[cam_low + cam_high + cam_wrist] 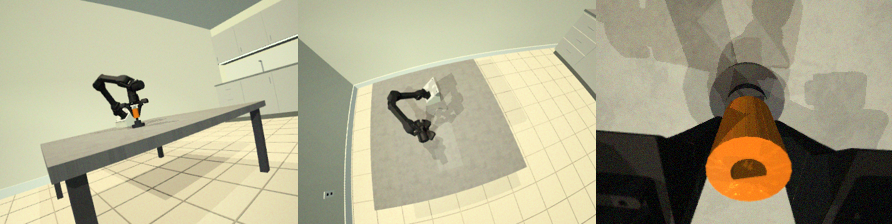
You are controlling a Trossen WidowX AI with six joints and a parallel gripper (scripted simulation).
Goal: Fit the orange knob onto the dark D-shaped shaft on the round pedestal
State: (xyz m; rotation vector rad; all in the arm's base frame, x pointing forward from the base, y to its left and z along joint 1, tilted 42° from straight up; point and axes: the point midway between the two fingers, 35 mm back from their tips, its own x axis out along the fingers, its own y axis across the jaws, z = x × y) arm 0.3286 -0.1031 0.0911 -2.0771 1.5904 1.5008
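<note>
Now: gripper tip 2 cm below the orange knob. From my gripper tip the other things lie so: round pedestal 4 cm below.
</note>
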